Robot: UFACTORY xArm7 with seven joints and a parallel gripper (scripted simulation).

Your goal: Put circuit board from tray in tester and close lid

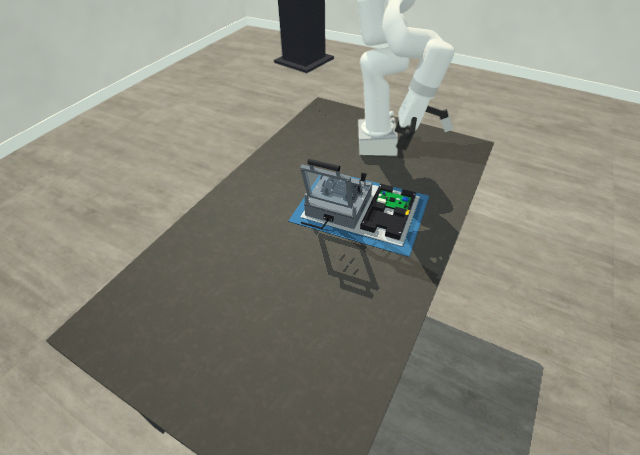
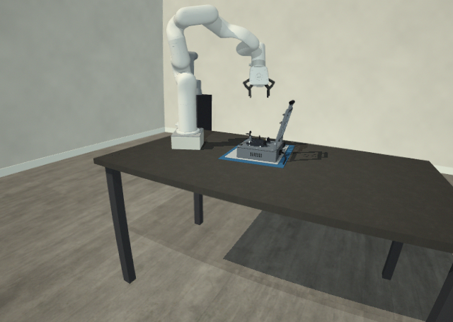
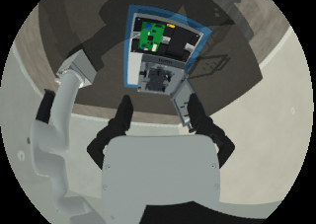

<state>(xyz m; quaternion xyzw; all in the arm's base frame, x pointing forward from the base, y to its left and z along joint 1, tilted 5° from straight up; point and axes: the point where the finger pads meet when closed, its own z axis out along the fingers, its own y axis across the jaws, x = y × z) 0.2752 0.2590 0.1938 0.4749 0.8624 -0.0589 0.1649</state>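
Now: the green circuit board 10 mm behind my hand and 260 mm below it. Also, from my hand: clear lid (210 mm ahead, 120 mm to the right, 90 mm below); then tester (110 mm ahead, 100 mm to the right, 160 mm below); then latch hook (20 mm ahead, 110 mm to the right, 190 mm below).
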